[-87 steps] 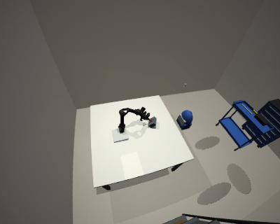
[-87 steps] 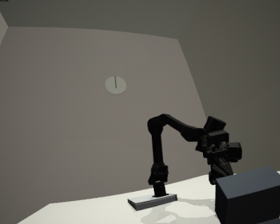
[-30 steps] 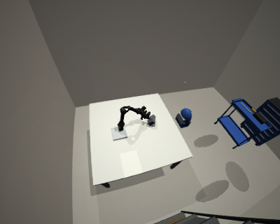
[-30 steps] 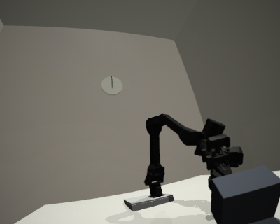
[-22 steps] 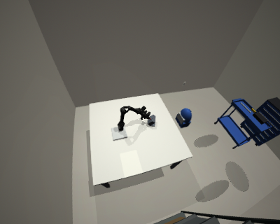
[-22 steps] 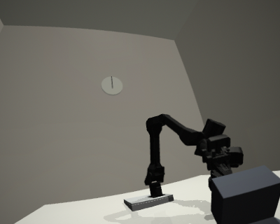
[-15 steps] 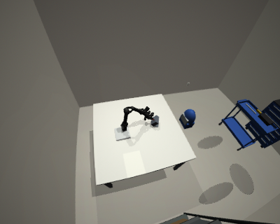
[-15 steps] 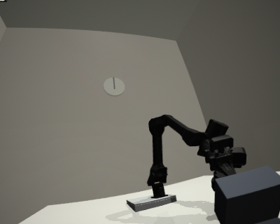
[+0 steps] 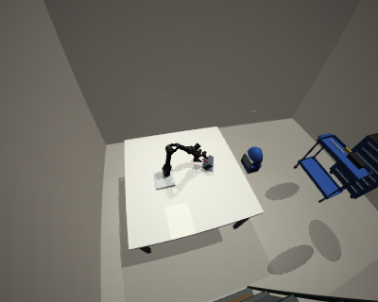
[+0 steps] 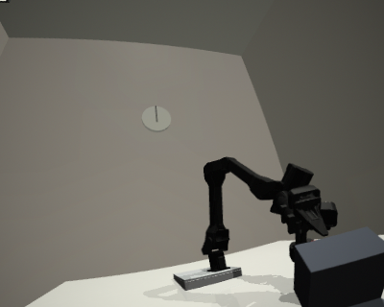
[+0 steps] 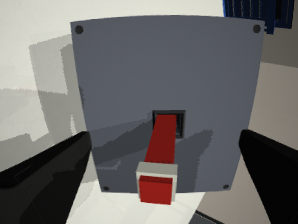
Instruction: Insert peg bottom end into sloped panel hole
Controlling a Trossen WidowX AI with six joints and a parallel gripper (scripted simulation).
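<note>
Right now my gripper tip is 10 mm to the right of the red peg, 10 mm below it and 10 mm past it. From my gripper tip the other things lie so: dark grey sloped panel: 30 mm below, 30 mm ahead, 20 mm to the right.
</note>
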